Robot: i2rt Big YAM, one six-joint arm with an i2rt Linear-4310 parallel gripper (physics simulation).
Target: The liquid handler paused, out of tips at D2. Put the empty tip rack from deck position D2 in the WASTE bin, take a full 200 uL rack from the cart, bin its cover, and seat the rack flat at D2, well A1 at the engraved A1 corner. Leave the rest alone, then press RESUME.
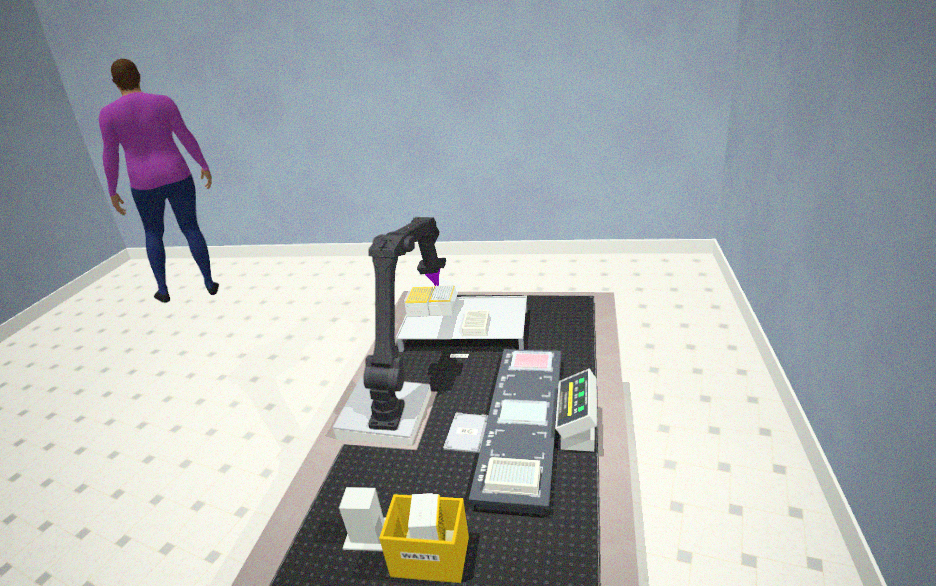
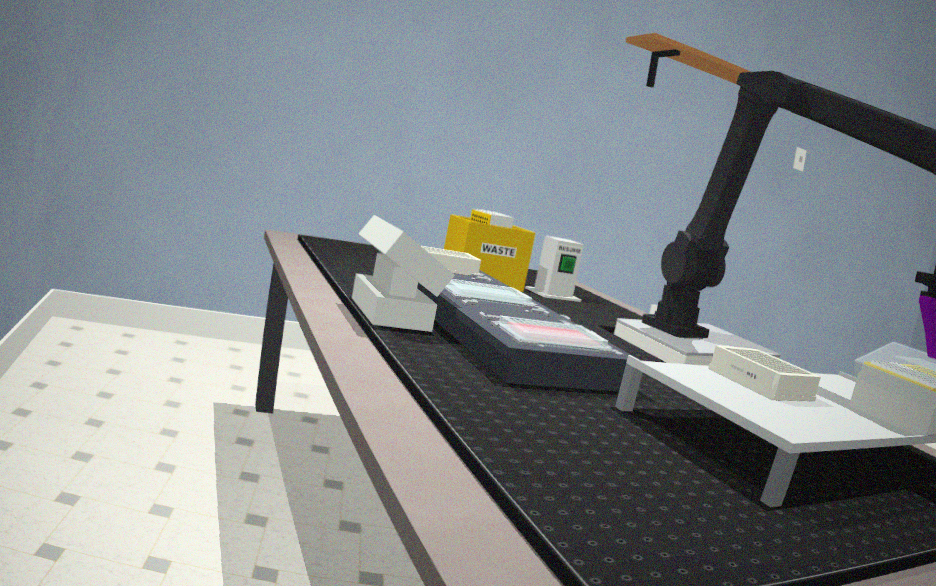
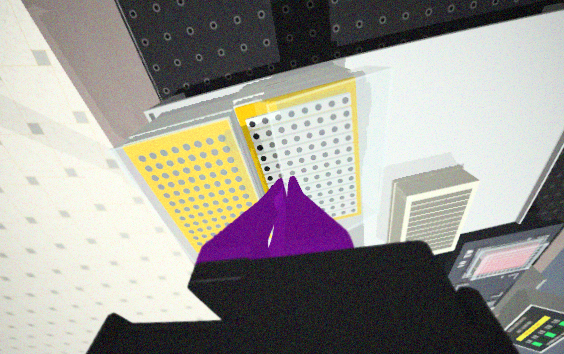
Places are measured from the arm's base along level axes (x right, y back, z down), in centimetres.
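Where they show: gripper, fingertip midpoint: (image 1: 437, 285) (image 2: 933, 358) (image 3: 288, 184); arm's base, origin of the base link: (image 1: 387, 415) (image 2: 674, 329).
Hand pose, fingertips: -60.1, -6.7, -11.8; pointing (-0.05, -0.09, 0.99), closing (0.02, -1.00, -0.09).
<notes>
Things, the pixels of their centre, and the offset from my fingertips, as dx, dy, dz.
- white cart, body centre: (image 2: 816, 422) (image 3: 373, 168) (image 1: 465, 323) +8.8, -10.6, +11.5
- yellow-topped rack, body centre: (image 3: 209, 198) (image 1: 419, 295) +1.5, +7.1, +3.0
- yellow WASTE bin, body centre: (image 2: 486, 252) (image 1: 426, 537) +104.6, -13.9, +8.1
- white-and-yellow rack, body centre: (image 2: 487, 240) (image 1: 428, 528) +104.2, -14.6, +5.3
- RESUME box, body centre: (image 2: 558, 267) (image 1: 363, 516) +99.5, +2.4, +8.3
- cream box, body centre: (image 2: 764, 372) (image 3: 426, 218) (image 1: 476, 322) +15.7, -15.9, +7.2
- pink plate, body centre: (image 2: 553, 333) (image 3: 505, 259) (image 1: 531, 360) +36.1, -35.8, +9.4
- pale plate, body centre: (image 2: 487, 292) (image 1: 523, 411) +60.9, -33.9, +9.4
- cream rack, body centre: (image 2: 442, 260) (image 1: 513, 476) +85.6, -32.1, +8.5
My purple-fingered gripper (image 1: 435, 284) (image 3: 288, 184) is shut, its fingertips at or just above a white-topped, yellow-edged tip rack (image 1: 442, 295) (image 2: 894, 401) (image 3: 312, 150); contact is unclear. That rack stands on the white cart (image 1: 507, 310) (image 2: 732, 407) (image 3: 475, 100) with clear cover material around it. A yellow-topped rack (image 1: 417, 296) (image 3: 187, 175) stands beside it. Deck position D2 (image 1: 528, 385) holds no rack. The yellow WASTE bin (image 1: 449, 562) (image 2: 464, 238) holds a white-and-yellow rack (image 1: 423, 514) (image 2: 498, 219), sticking out. The RESUME box (image 1: 360, 514) (image 2: 547, 269) has a green button.
A cream box (image 1: 475, 322) (image 2: 759, 372) (image 3: 440, 215) stands on the cart. The deck holds a pink plate (image 1: 530, 360) (image 3: 507, 260), a pale plate (image 1: 522, 412) and a cream rack (image 1: 511, 475). A tilted display (image 1: 576, 407) (image 2: 407, 255) stands beside the deck. A person (image 1: 148, 144) stands at the back left.
</notes>
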